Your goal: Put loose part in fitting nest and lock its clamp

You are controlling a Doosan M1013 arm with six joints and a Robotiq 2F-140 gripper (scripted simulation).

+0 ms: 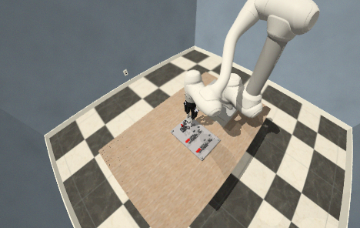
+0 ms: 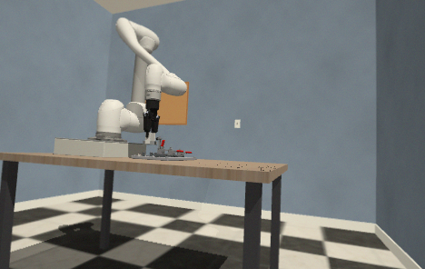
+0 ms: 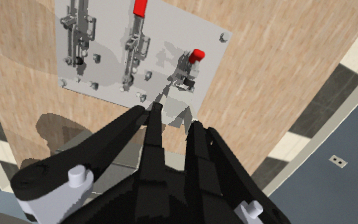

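The grey fixture plate lies 70 mm ahead of my hand, 100 mm to the left of it and 110 mm below it. From my hand the other things lie so: light grey part: 30 mm below.
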